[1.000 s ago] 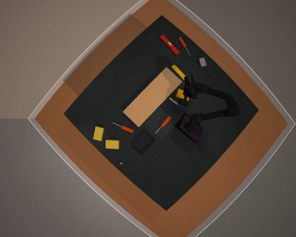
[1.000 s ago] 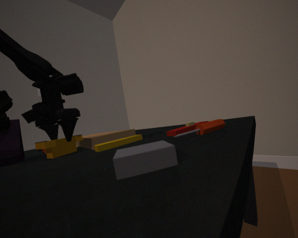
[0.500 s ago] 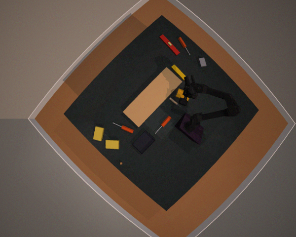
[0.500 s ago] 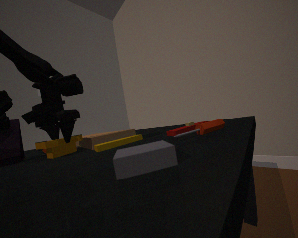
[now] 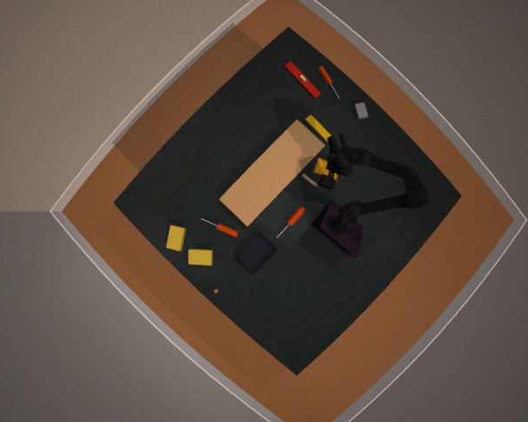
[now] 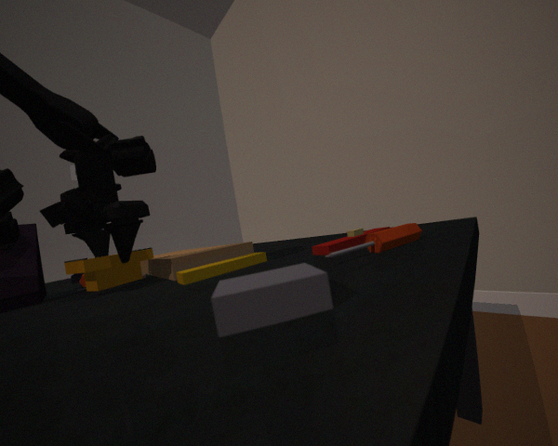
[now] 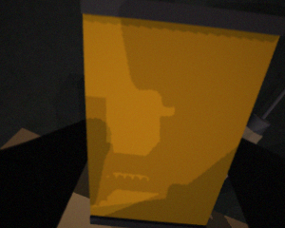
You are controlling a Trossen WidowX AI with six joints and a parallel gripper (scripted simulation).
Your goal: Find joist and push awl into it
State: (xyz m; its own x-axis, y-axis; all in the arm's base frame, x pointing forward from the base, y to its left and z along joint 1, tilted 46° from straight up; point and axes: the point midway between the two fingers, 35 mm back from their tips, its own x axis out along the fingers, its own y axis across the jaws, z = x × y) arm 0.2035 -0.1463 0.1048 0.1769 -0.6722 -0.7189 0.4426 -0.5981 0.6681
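My gripper tip is now 30 mm past the stud finder light, 10 mm to the left of it and 40 mm above it. From my gripper tip the other things lie so: awl 20 mm behind, 80 mm to the left, 40 mm below; yellow stud finder 20 mm behind, 10 mm to the right, 20 mm below; yellow bar 160 mm ahead, 130 mm to the right, 40 mm below.
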